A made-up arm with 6 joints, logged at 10 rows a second.
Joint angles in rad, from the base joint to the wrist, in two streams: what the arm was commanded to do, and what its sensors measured. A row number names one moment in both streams.
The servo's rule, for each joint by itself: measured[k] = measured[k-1] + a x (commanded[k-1-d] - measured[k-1]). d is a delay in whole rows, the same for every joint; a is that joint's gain. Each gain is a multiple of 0.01, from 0.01 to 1. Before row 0 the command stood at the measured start. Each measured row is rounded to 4 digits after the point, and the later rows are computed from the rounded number. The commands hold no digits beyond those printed.
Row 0, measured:
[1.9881, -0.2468, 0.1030, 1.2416, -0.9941, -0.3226]
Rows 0 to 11, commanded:
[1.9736, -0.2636, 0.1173, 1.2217, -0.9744, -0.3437]
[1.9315, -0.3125, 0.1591, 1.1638, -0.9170, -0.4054]
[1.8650, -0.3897, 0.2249, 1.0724, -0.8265, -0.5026]
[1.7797, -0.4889, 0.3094, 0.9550, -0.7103, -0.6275]
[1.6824, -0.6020, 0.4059, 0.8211, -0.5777, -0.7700]
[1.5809, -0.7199, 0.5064, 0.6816, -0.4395, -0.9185]
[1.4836, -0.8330, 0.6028, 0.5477, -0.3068, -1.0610]
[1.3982, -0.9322, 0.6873, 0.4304, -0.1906, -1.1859]
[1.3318, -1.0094, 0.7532, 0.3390, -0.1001, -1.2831]
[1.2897, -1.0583, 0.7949, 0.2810, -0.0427, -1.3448]
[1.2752, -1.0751, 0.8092, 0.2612, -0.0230, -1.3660]
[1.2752, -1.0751, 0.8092, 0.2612, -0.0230, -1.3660]
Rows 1 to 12, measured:
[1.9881, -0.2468, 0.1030, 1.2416, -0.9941, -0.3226]
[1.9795, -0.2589, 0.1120, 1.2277, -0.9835, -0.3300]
[1.9512, -0.2975, 0.1417, 1.1830, -0.9476, -0.3564]
[1.9003, -0.3639, 0.1941, 1.1056, -0.8822, -0.4076]
[1.8291, -0.4539, 0.2667, 1.0002, -0.7894, -0.4846]
[1.7425, -0.5605, 0.3544, 0.8748, -0.6751, -0.5845]
[1.6472, -0.6753, 0.4502, 0.7396, -0.5479, -0.7014]
[1.5507, -0.7888, 0.5463, 0.6053, -0.4177, -0.8273]
[1.4607, -0.8920, 0.6351, 0.4829, -0.2951, -0.9528]
[1.3846, -0.9765, 0.7095, 0.3822, -0.1898, -1.0684]
[1.3286, -1.0354, 0.7633, 0.3114, -0.1104, -1.1651]
[1.2971, -1.0640, 0.7922, 0.2763, -0.0632, -1.2354]
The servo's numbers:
d 1
a 0.59 0.72 0.63 0.70 0.54 0.35

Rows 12 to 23, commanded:
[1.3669, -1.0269, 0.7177, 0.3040, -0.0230, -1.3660]
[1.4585, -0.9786, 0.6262, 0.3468, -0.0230, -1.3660]
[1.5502, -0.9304, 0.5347, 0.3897, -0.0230, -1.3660]
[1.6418, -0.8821, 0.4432, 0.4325, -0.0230, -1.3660]
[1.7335, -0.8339, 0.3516, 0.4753, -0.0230, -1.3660]
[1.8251, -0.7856, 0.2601, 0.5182, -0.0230, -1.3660]
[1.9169, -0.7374, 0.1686, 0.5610, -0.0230, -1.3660]
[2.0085, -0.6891, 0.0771, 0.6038, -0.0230, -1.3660]
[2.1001, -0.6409, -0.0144, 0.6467, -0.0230, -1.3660]
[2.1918, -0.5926, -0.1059, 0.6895, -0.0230, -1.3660]
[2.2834, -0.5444, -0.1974, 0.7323, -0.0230, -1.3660]
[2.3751, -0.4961, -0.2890, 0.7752, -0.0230, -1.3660]
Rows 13 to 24, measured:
[1.2842, -1.0720, 0.8029, 0.2657, -0.0415, -1.2811]
[1.3330, -1.0395, 0.7492, 0.2925, -0.0315, -1.3108]
[1.4070, -0.9957, 0.6717, 0.3305, -0.0269, -1.3301]
[1.4915, -0.9487, 0.5854, 0.3719, -0.0248, -1.3427]
[1.5802, -0.9007, 0.4958, 0.4143, -0.0238, -1.3509]
[1.6706, -0.8526, 0.4050, 0.4570, -0.0234, -1.3562]
[1.7618, -0.8044, 0.3137, 0.4998, -0.0232, -1.3596]
[1.8533, -0.7562, 0.2223, 0.5426, -0.0231, -1.3618]
[1.9449, -0.7079, 0.1308, 0.5854, -0.0230, -1.3633]
[2.0365, -0.6597, 0.0393, 0.6283, -0.0230, -1.3642]
[2.1281, -0.6114, -0.0522, 0.6711, -0.0230, -1.3648]
[2.2197, -0.5632, -0.1437, 0.7139, -0.0230, -1.3652]

